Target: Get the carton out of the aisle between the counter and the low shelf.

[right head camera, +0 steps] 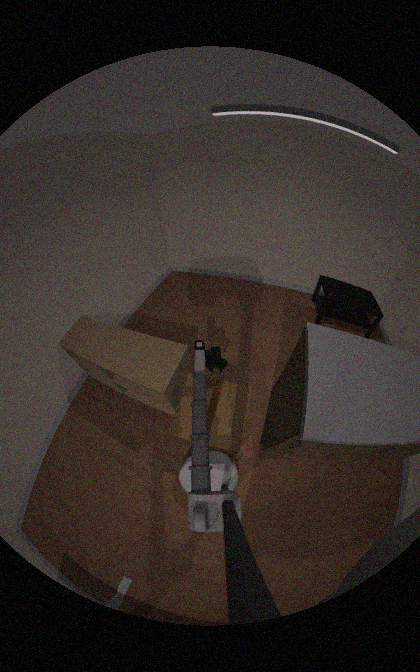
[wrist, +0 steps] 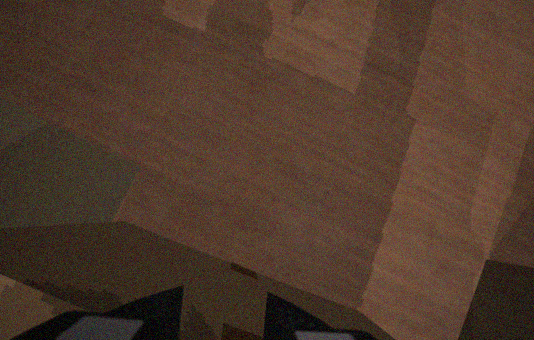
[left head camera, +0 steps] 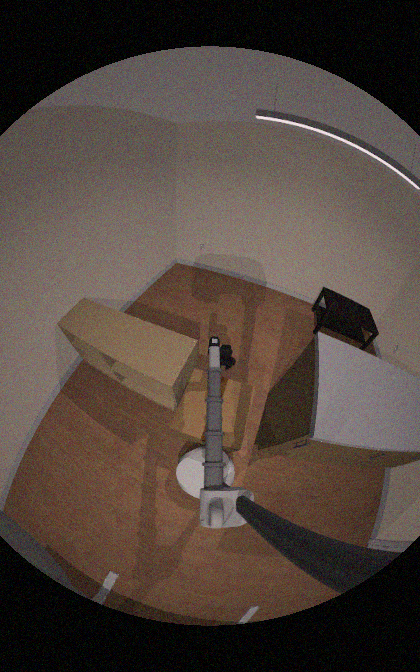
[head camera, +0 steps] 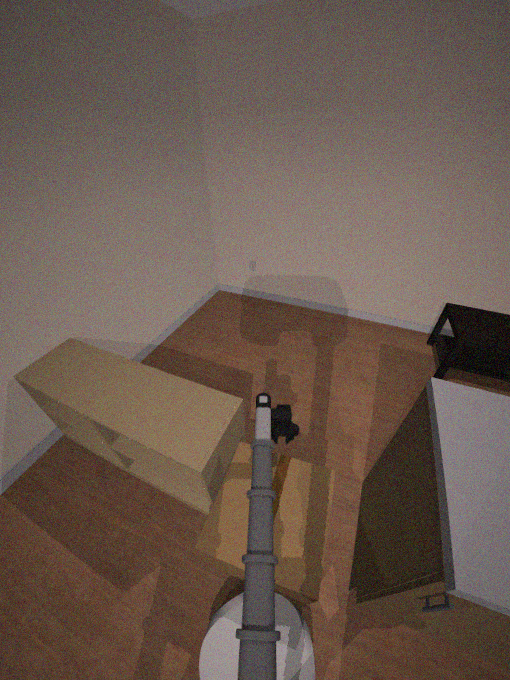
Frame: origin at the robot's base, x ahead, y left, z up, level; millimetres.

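Seen in the pictures: gripper, between the fingertips: (right head camera: pixel 216 371) (wrist: pixel 223 315) (left head camera: pixel 222 368) (head camera: pixel 281 441).
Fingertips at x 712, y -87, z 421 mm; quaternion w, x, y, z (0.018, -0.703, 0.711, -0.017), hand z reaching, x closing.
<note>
A point is followed by its place in that frame.
The carton (head camera: pixel 293 510) {y -129, x 435, z 378 mm} (left head camera: pixel 230 410) {y -143, x 421, z 378 mm} (right head camera: pixel 226 415) {y -138, x 401, z 378 mm} (wrist: pixel 150 260) {y 5, x 700, z 190 mm} is a tan box with a brown tape strip, on the floor between the low beige shelf (head camera: pixel 137 406) {y 575, x 766, z 582 mm} (left head camera: pixel 130 345) {y 537, x 748, z 582 mm} (right head camera: pixel 125 355) {y 533, x 761, z 582 mm} and the white-topped counter (head camera: pixel 477 483) {y -536, x 343, z 882 mm} (left head camera: pixel 360 395) {y -737, x 287, z 882 mm} (right head camera: pixel 355 390) {y -700, x 275, z 883 mm}. The arm covers part of it. Its left side is close to the shelf's end; whether they touch is unclear. My gripper (head camera: pixel 283 441) {y -87, x 712, z 421 mm} (left head camera: pixel 229 367) {y -87, x 712, z 421 mm} (right head camera: pixel 216 371) {y -87, x 712, z 421 mm} (wrist: pixel 223 315) {y -87, x 712, z 421 mm} is open, low at the carton's far edge, its fingers pointing back toward it. Contact cannot be told.
A black table (head camera: pixel 477 346) {y -1545, x 1474, z 388 mm} (left head camera: pixel 345 315) {y -1682, x 1450, z 422 mm} (right head camera: pixel 347 305) {y -1704, x 1414, z 390 mm} stands beyond the counter at the right. My round white base (head camera: pixel 222 648) {y 125, x 26, z 187 mm} (left head camera: pixel 192 472) {y 88, x 0, z 187 mm} is close to the carton's near side. Walls meet in a corner beyond the aisle. The counter's dark side (wrist: pixel 505 300) {y -564, x 643, z 50 mm} shows at lower right in the wrist view.
</note>
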